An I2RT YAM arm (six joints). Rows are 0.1 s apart.
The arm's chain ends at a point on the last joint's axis. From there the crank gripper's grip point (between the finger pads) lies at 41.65 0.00 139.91 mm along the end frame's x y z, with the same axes.
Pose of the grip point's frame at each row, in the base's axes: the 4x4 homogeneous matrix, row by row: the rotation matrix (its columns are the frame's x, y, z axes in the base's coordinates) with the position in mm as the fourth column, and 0 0 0 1 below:
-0.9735 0.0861 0.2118 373.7; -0.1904 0.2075 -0.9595 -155.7; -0.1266 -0.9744 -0.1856 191.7; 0 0 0 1
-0.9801 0.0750 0.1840 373.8; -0.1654 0.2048 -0.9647 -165.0; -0.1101 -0.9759 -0.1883 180.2; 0 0 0 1
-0.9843 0.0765 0.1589 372.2; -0.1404 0.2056 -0.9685 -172.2; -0.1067 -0.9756 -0.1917 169.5; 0 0 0 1
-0.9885 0.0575 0.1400 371.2; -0.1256 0.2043 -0.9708 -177.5; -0.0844 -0.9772 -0.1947 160.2; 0 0 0 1
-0.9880 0.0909 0.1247 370.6; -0.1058 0.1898 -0.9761 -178.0; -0.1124 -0.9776 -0.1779 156.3; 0 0 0 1
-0.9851 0.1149 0.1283 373.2; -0.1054 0.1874 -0.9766 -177.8; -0.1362 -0.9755 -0.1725 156.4; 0 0 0 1
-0.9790 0.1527 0.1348 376.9; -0.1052 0.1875 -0.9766 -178.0; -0.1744 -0.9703 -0.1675 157.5; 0 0 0 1
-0.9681 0.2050 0.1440 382.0; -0.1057 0.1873 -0.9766 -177.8; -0.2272 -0.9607 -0.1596 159.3; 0 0 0 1
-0.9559 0.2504 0.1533 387.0; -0.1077 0.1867 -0.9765 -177.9; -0.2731 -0.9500 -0.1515 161.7; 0 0 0 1
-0.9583 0.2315 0.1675 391.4; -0.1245 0.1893 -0.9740 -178.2; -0.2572 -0.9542 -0.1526 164.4; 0 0 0 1
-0.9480 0.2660 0.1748 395.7; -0.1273 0.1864 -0.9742 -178.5; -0.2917 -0.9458 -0.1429 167.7; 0 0 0 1
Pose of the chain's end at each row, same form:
-0.9735 0.0861 0.2118 384.6; -0.1904 0.2075 -0.9595 -13.5; -0.1266 -0.9744 -0.1856 222.9; 0 0 0 1
-0.9801 0.0750 0.1840 388.9; -0.1654 0.2048 -0.9647 -23.1; -0.1101 -0.9759 -0.1883 211.1; 0 0 0 1
-0.9843 0.0765 0.1589 391.0; -0.1404 0.2056 -0.9685 -30.8; -0.1067 -0.9756 -0.1917 200.8; 0 0 0 1
-0.9885 0.0575 0.1400 392.8; -0.1256 0.2043 -0.9708 -36.4; -0.0844 -0.9772 -0.1947 191.0; 0 0 0 1
-0.9880 0.0909 0.1247 394.3; -0.1058 0.1898 -0.9761 -37.0; -0.1124 -0.9776 -0.1779 185.9; 0 0 0 1
-0.9851 0.1149 0.1283 396.3; -0.1054 0.1874 -0.9766 -36.8; -0.1362 -0.9755 -0.1725 186.2; 0 0 0 1
-0.9790 0.1527 0.1348 398.8; -0.1052 0.1875 -0.9766 -37.0; -0.1744 -0.9703 -0.1675 188.2; 0 0 0 1
-0.9681 0.2050 0.1440 402.2; -0.1057 0.1873 -0.9766 -36.8; -0.2272 -0.9607 -0.1596 191.1; 0 0 0 1
-0.9559 0.2504 0.1533 405.4; -0.1077 0.1867 -0.9765 -36.8; -0.2731 -0.9500 -0.1515 194.3; 0 0 0 1
-0.9583 0.2315 0.1675 407.9; -0.1245 0.1893 -0.9740 -36.7; -0.2572 -0.9542 -0.1526 196.5; 0 0 0 1
-0.9480 0.2660 0.1748 410.7; -0.1273 0.1864 -0.9742 -36.9; -0.2917 -0.9458 -0.1429 199.8; 0 0 0 1

